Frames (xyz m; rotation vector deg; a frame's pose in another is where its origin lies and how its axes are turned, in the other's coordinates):
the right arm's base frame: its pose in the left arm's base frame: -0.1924 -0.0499 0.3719 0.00 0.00 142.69
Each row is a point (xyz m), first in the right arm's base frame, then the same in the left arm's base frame.
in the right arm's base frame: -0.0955 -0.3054 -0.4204
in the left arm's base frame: 0.0687 0.1351 -0.0485
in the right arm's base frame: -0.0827 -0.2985 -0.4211
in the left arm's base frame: 0.0543 0.1374 -0.0492
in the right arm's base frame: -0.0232 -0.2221 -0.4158
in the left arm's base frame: -0.0393 0.1127 -0.0439
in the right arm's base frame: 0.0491 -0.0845 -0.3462
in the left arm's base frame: -0.1802 0.0471 0.0257
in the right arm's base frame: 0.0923 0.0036 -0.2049
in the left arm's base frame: -0.2680 0.0032 0.1670
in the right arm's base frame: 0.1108 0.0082 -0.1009
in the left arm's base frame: -0.2855 0.0107 0.2710
